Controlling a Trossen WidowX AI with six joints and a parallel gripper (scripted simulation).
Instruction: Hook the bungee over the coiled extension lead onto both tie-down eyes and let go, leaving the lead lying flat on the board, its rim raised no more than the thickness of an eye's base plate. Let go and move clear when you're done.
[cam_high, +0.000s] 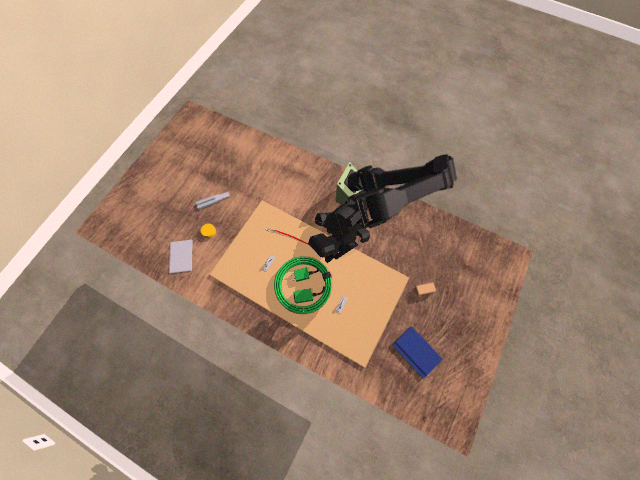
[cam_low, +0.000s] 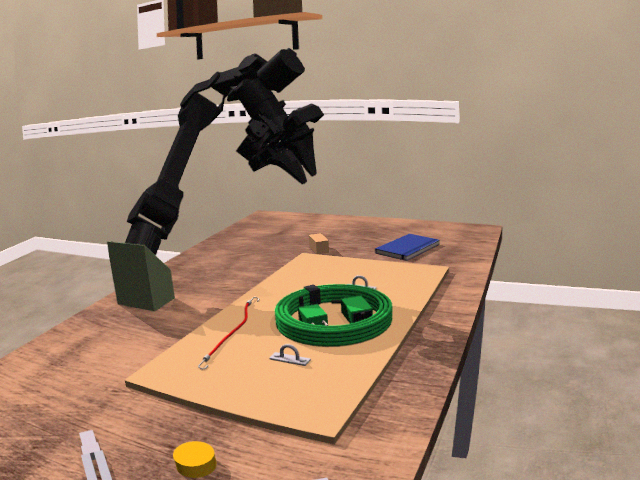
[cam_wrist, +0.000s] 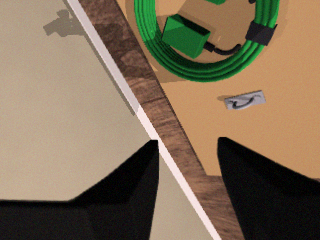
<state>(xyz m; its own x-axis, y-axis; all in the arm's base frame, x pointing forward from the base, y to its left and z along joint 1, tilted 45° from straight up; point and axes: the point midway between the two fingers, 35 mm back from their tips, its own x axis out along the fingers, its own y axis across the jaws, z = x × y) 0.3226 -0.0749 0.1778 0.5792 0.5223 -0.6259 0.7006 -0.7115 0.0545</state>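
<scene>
The extension lead is 240 mm below my hand, 80 mm ahead of it and 70 mm to the right of it. Round my hand: wooden block 310 mm to the left, 250 mm below, 90 mm behind; yellow disc 490 mm to the right, 260 mm below, 50 mm ahead; grey tool 540 mm to the right, 260 mm below, 80 mm behind.
</scene>
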